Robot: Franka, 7 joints.
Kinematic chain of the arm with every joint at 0, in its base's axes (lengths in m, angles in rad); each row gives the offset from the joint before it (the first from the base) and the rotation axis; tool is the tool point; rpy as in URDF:
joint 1: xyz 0 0 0.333 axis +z
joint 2: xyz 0 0 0 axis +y
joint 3: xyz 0 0 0.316 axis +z
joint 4: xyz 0.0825 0 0 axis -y
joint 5: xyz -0.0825 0 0.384 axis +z
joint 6: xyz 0 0 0 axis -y
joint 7: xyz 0.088 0 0 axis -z
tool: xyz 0 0 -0.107 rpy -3.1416 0 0
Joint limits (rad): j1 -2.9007..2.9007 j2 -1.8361..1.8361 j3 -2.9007..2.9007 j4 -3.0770..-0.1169 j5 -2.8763..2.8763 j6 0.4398..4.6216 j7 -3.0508..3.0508
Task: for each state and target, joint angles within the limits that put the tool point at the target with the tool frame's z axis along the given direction. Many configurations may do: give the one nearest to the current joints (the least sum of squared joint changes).
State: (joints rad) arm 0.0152 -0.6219 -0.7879 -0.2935 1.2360 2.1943 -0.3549
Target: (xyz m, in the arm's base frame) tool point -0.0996 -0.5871 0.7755 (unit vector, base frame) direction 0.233 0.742 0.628
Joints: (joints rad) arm 0.8162 -1.2850 -1.1220 -0.9327 1.1177 1.3067 -0.3549
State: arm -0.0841 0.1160 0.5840 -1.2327 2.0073 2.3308 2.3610
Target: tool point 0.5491 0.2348 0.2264 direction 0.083 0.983 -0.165
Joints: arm -0.1201 0.5234 0.4549 -2.0291 1.6497 2.0957 2.3610
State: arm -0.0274 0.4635 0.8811 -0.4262 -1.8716 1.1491 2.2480
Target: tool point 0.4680 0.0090 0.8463 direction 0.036 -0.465 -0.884
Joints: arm 0.1206 0.5502 1.0290 -0.1182 -1.6963 0.6774 2.2480
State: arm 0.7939 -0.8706 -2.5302 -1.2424 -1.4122 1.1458 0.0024
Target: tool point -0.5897 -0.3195 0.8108 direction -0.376 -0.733 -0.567
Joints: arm 0.1091 -0.7843 -1.7823 -0.4195 -0.6203 1.8354 0.0024
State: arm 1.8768 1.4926 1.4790 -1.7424 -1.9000 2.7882 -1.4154
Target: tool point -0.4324 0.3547 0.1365 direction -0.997 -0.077 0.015
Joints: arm 1.2698 1.8091 1.0967 -1.7795 -2.0262 3.5537 -1.4154
